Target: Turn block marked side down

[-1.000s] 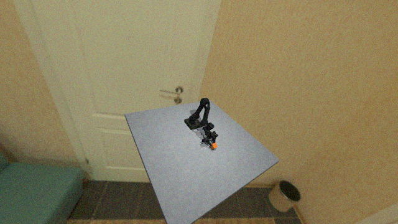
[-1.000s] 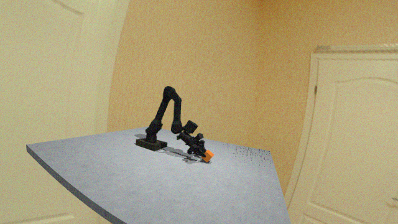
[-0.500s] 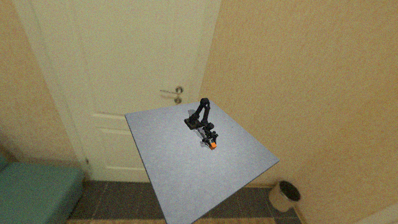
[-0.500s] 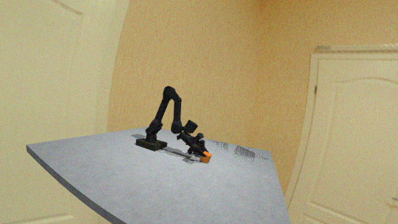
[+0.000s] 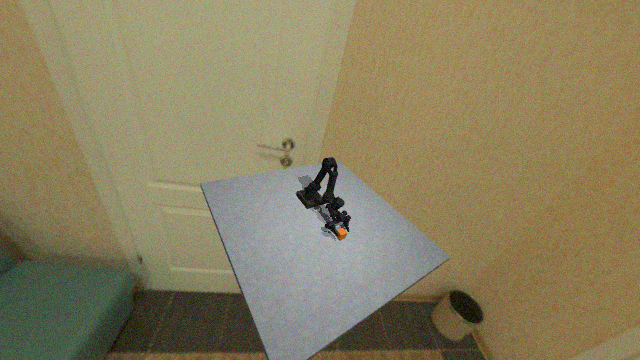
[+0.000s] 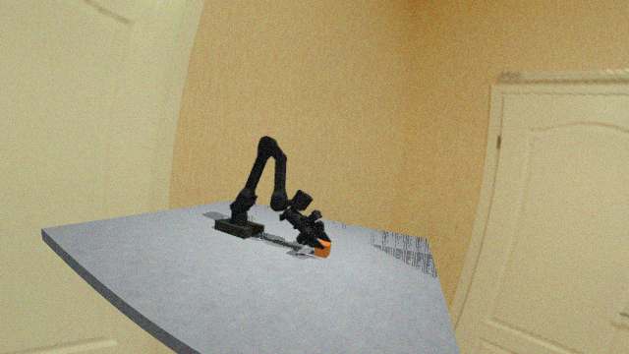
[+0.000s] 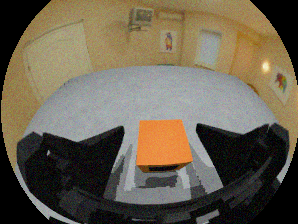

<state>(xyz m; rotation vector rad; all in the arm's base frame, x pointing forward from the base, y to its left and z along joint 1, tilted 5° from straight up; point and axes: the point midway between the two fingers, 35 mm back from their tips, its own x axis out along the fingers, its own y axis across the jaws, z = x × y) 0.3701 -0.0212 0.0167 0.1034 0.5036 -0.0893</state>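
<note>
My gripper tip is 30 mm past the orange block and 20 mm above it.
</note>
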